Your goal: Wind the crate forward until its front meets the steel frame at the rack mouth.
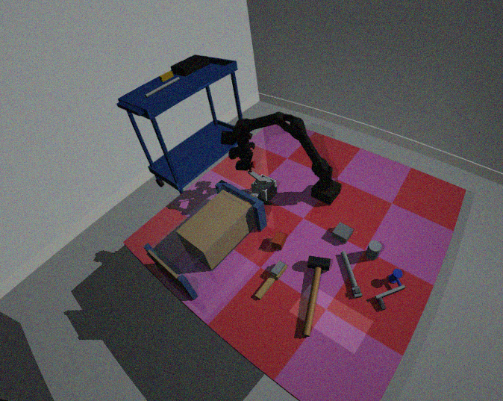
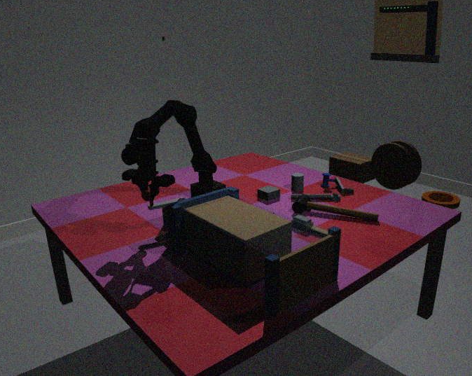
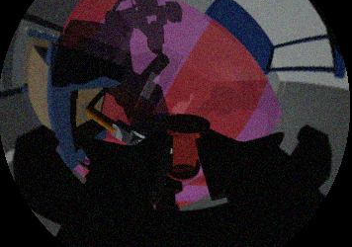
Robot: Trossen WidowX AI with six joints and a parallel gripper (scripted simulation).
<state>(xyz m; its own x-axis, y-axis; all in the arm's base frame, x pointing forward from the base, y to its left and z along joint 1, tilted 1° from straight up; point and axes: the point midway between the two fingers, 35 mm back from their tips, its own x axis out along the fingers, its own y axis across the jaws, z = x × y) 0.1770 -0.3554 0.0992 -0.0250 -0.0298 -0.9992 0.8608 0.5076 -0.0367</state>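
Now: gripper tip 50 mm to the right of the red-knobbed winch handle and 20 mm above it. Round my gripper tip: frame (170 mm ahead, 120 mm to the left, 20 mm below); red knob (10 mm to the left, 10 mm behind, 10 mm above); grey winch (100 mm to the left, 90 mm below, 10 mm behind).
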